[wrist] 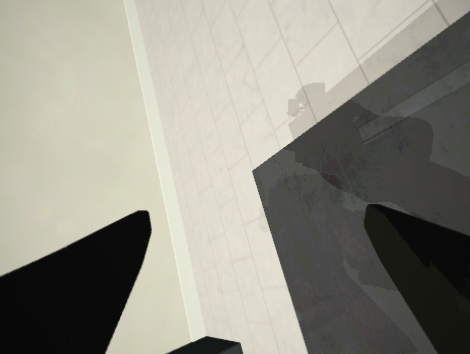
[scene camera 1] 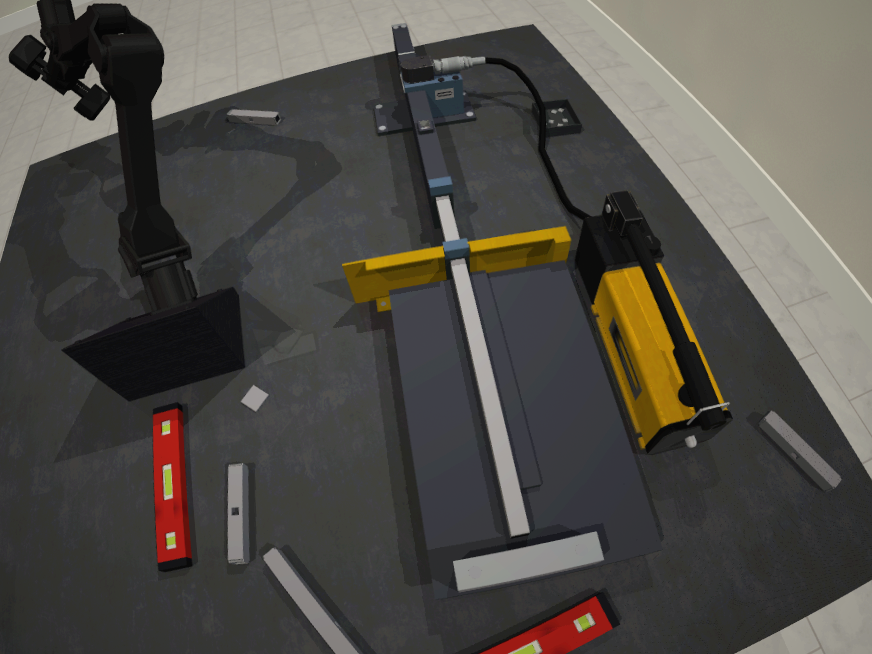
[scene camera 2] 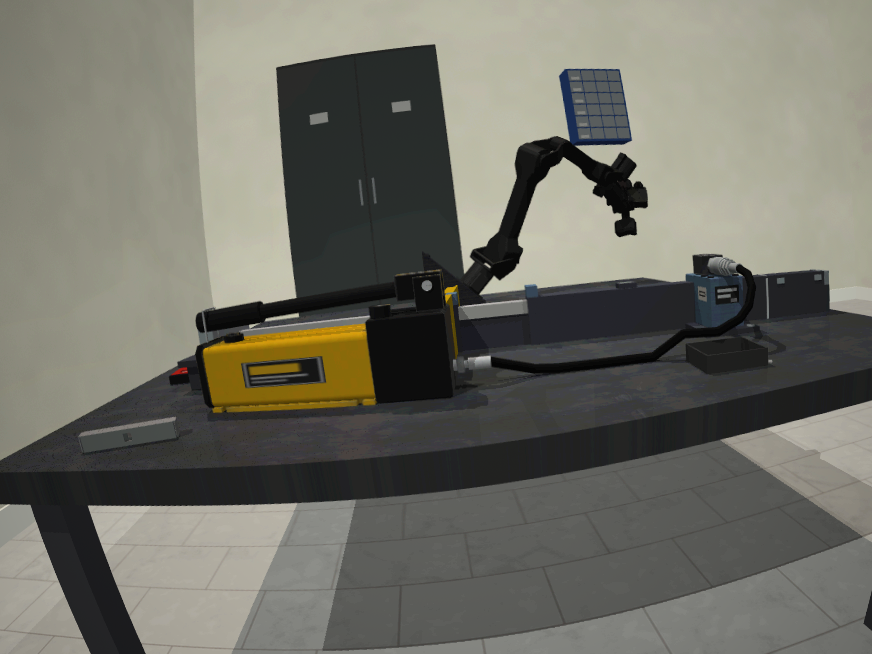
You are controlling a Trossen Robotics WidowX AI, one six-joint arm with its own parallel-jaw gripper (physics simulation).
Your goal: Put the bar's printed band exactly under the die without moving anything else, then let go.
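Places are measured from the arm's base along level axes (x ahead, y left, z up), in centimetres.
Where they show: gripper, fingertip midpoint: (wrist: 256, 217) (scene camera 1: 56, 93) (scene camera 2: 634, 222); arm's base, link origin: (scene camera 1: 174, 306) (scene camera 2: 468, 288).
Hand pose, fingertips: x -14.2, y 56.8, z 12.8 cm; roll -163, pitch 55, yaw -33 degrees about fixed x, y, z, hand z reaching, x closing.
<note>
Things, the pixels of their top centre, and the offset from my fingertips. "pt": a spot on its surface instead. Level surfaces: height alone.
- blue press unit, surface spot: (scene camera 2: 717, 302) pt dy -31.1, dx +74.7, dz -14.1 cm
- black head, surface spot: (scene camera 1: 416, 68) pt dy -29.0, dx +66.6, dz -7.2 cm
- yellow pump, surface spot: (scene camera 2: 302, 366) pt dy -92.1, dx +76.8, dz -13.9 cm
- bed, surface height: dz -14.0 cm
- yellow fence, surface spot: (scene camera 1: 521, 249) pt dy -71.8, dx +63.7, dz -13.0 cm
- white block, surface spot: (scene camera 1: 528, 561) pt dy -108.8, dx +43.5, dz -10.0 cm
- small tray, top centre: (scene camera 2: 732, 344) (scene camera 1: 555, 110) dy -41.5, dx +89.7, dz -16.8 cm
A long light-grey bar (scene camera 1: 486, 383) (scene camera 2: 493, 308) lies along the dark bed, through a yellow fence and blue guides. No printed band can be made out on it. The blue press unit (scene camera 1: 449, 105) (scene camera 2: 717, 302) with a black head (scene camera 1: 416, 68) stands over the dark rail at the far end; the die itself cannot be made out. My gripper (scene camera 1: 61, 80) (scene camera 2: 631, 211) (wrist: 256, 217) is open and empty, high above the table's far left side in scene camera 1, well away from the bar and the press.
A yellow pump (scene camera 1: 651, 344) (scene camera 2: 302, 366) with a black hose stands right of the bed (scene camera 1: 584, 394). The yellow fence (scene camera 1: 521, 249) crosses it. A white block (scene camera 1: 528, 561) lies at its near end. Red levels (scene camera 1: 171, 485) (scene camera 1: 556, 628), several loose grey bars (scene camera 1: 238, 513) (scene camera 1: 799, 450) and a small tray (scene camera 1: 574, 118) lie around.
</note>
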